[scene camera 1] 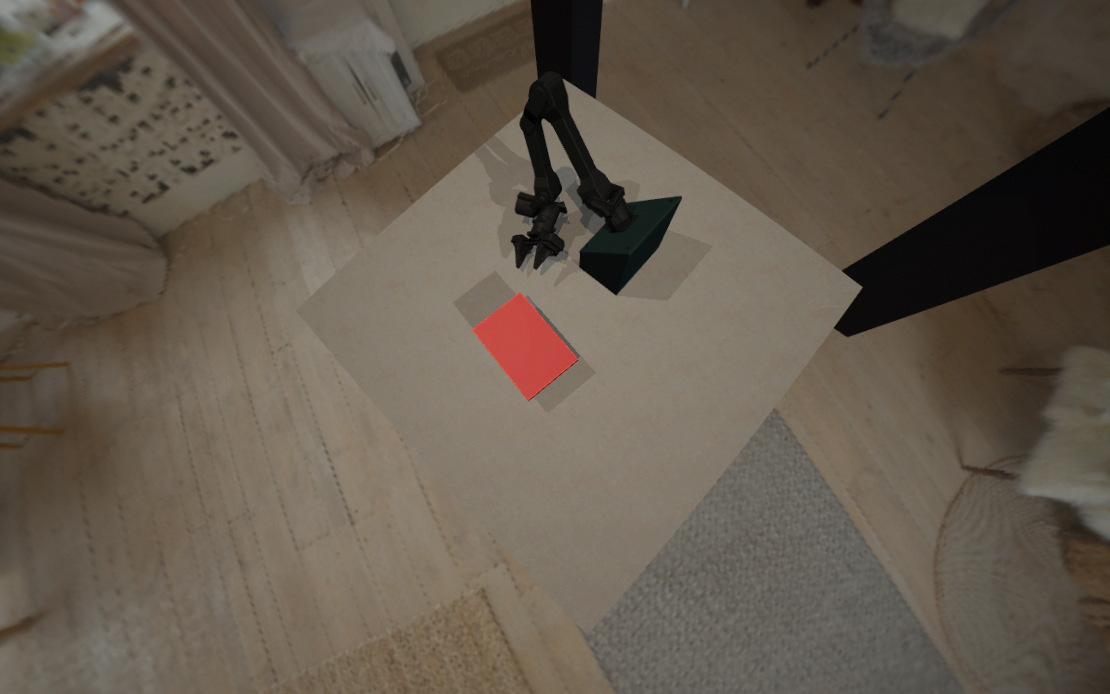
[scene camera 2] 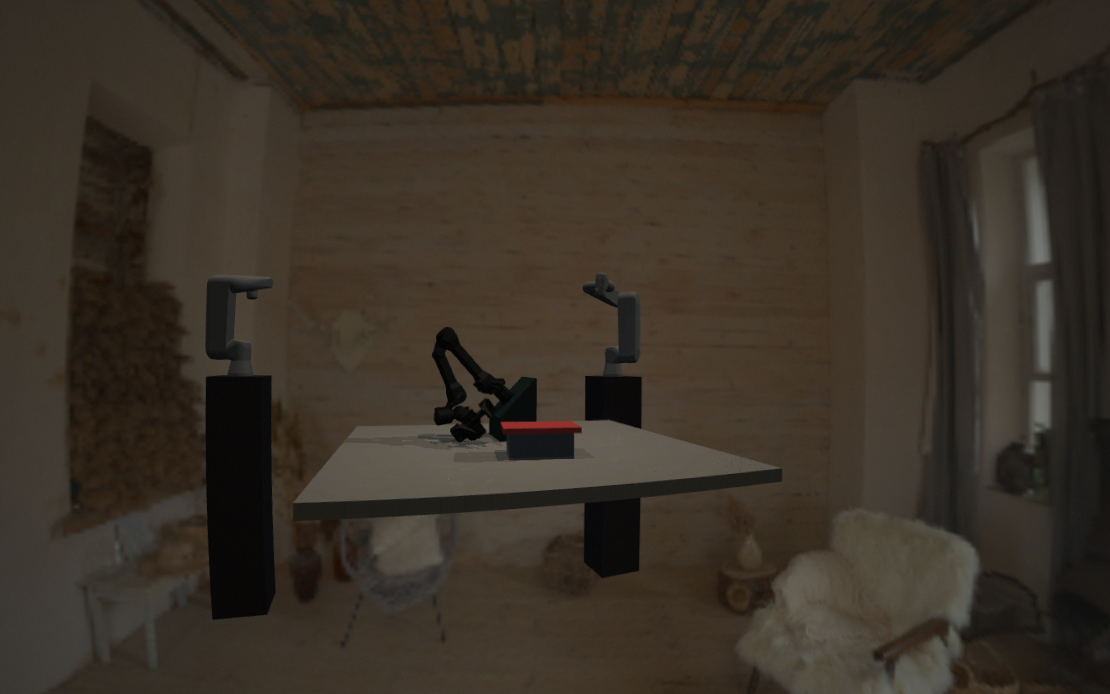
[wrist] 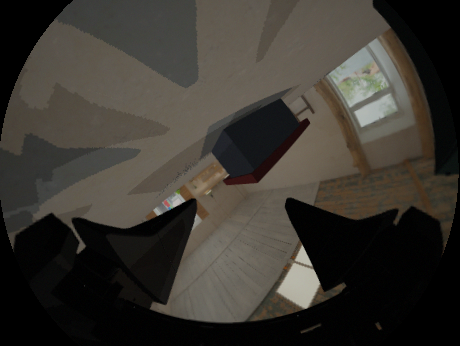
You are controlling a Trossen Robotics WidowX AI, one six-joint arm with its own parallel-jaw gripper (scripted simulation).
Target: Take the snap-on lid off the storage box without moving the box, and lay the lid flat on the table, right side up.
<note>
My gripper (scene camera 1: 525,268) is open and holds nothing. I also see a red lid (scene camera 1: 529,351) and a storage box (scene camera 2: 518,446).
The red lid is seen too in scene camera 2 (scene camera 2: 563,427). The storage box also shows in the wrist view (wrist: 242,147). My gripper shows as well in scene camera 2 (scene camera 2: 484,425) and in the wrist view (wrist: 242,204).
</note>
